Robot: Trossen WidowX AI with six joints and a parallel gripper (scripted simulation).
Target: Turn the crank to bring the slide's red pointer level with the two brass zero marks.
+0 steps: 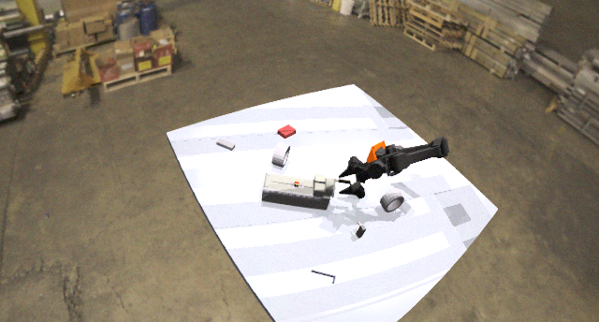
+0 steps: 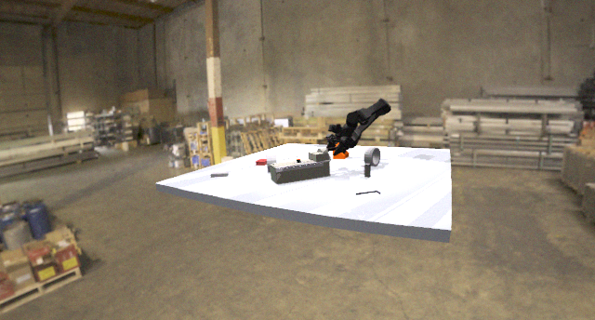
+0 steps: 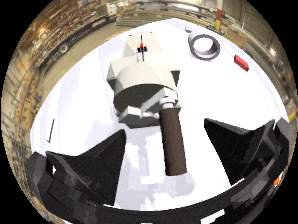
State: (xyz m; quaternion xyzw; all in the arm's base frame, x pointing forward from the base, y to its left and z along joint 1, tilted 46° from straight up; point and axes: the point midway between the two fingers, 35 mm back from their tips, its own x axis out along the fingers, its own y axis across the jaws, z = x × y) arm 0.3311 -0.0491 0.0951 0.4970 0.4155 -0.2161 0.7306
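The dark crank handle is 10 mm behind my gripper tip, 10 mm to the left of it and 20 mm above it. Round my gripper tip: hex key (290 mm ahead, 240 mm to the left, 90 mm below); red pointer (120 mm ahead, 110 mm to the right, 10 mm below); small clip (60 mm ahead, 190 mm to the left, 60 mm below).
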